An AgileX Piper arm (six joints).
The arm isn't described. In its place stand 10 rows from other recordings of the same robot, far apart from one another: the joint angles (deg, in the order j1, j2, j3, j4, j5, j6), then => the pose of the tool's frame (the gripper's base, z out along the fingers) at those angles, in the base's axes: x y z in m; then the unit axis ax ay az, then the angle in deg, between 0 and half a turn.
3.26, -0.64, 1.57, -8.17, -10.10, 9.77 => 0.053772, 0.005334, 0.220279, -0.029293, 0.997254, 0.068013, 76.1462
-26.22, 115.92, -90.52, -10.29, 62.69, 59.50 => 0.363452, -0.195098, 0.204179, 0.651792, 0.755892, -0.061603, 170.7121
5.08, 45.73, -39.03, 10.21, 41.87, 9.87 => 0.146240, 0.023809, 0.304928, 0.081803, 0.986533, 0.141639, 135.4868
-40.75, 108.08, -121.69, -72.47, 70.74, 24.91 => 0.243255, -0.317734, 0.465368, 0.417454, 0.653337, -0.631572, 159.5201
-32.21, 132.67, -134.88, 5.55, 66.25, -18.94 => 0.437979, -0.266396, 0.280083, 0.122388, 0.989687, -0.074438, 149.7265
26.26, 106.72, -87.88, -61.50, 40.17, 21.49 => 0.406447, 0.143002, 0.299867, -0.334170, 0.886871, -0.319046, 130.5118
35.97, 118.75, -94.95, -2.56, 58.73, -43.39 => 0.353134, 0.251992, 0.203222, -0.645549, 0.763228, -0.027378, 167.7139
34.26, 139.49, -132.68, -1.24, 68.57, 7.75 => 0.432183, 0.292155, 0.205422, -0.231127, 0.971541, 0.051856, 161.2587
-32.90, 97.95, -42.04, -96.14, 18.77, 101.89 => 0.243812, -0.192403, 0.151674, 0.374287, 0.895443, -0.241020, 144.9725
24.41, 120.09, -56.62, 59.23, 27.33, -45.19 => 0.302881, 0.176878, 0.065654, -0.142800, 0.961756, 0.233740, 171.3865
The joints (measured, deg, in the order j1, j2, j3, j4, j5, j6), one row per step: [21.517 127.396 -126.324 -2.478 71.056 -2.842]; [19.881 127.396 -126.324 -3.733 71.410 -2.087]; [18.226 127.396 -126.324 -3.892 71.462 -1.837]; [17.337 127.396 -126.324 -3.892 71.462 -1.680]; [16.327 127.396 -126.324 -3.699 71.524 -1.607]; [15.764 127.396 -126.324 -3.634 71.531 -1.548]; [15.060 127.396 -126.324 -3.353 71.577 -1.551]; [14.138 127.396 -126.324 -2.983 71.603 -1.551]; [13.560 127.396 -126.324 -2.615 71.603 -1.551]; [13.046 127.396 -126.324 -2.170 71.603 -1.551]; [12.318 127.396 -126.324 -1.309 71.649 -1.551]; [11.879 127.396 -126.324 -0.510 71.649 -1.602]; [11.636 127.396 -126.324 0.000 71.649 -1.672]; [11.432 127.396 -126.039 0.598 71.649 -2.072]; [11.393 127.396 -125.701 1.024 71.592 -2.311]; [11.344 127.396 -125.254 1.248 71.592 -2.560]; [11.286 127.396 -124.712 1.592 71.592 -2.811]
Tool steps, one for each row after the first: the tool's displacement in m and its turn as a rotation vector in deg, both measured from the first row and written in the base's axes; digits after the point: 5 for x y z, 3 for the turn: [0.00496 -0.01498 -0.00011 -1.009 -0.045 -2.437]; [0.00939 -0.02855 -0.00013 -1.081 -0.016 -4.336]; [0.01160 -0.03575 -0.00013 -1.022 0.005 -5.370]; [0.01381 -0.04372 -0.00019 -0.833 0.142 -6.437]; [0.01504 -0.04823 -0.00020 -0.751 0.179 -7.050]; [0.01639 -0.05361 -0.00025 -0.500 0.318 -7.733]; [0.01811 -0.06066 -0.00030 -0.155 0.463 -8.630]; [0.01911 -0.06489 -0.00032 0.196 0.579 -9.181]; [0.01993 -0.06848 -0.00035 0.622 0.714 -9.663]; [0.02090 -0.07325 -0.00042 1.432 1.014 -10.329]; [0.02142 -0.07571 -0.00044 2.179 1.241 -10.662]; [0.02168 -0.07698 -0.00044 2.642 1.381 -10.802]; [0.02162 -0.07783 -0.00185 2.984 1.787 -10.600]; [0.02137 -0.07756 -0.00347 3.223 2.155 -10.398]; [0.02101 -0.07772 -0.00567 3.221 2.623 -10.215]; [0.02053 -0.07778 -0.00832 3.308 3.215 -10.037]
